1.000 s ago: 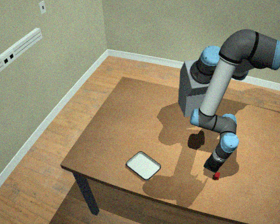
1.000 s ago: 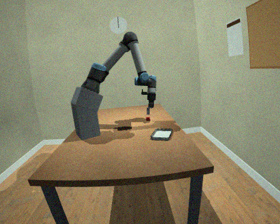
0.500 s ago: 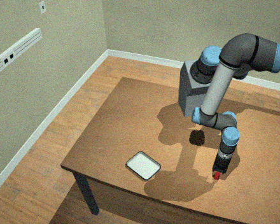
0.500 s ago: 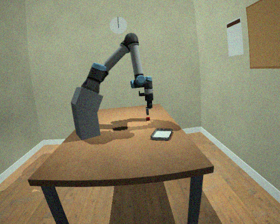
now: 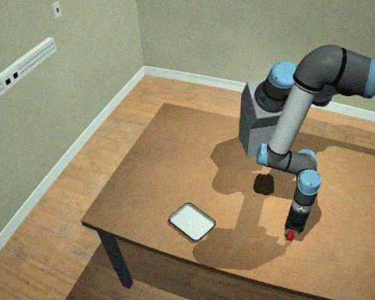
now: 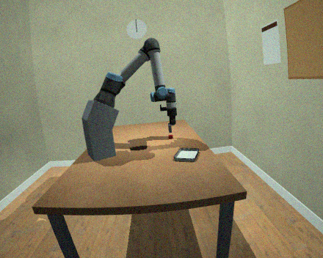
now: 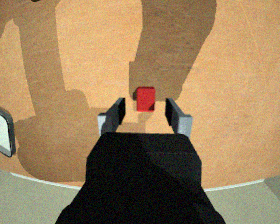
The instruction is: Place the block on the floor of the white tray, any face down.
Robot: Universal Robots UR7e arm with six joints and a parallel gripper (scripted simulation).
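The small red block is 6 cm below my hand. The rest, counted from my hand: white tray (41 cm to the right, 6 cm below).
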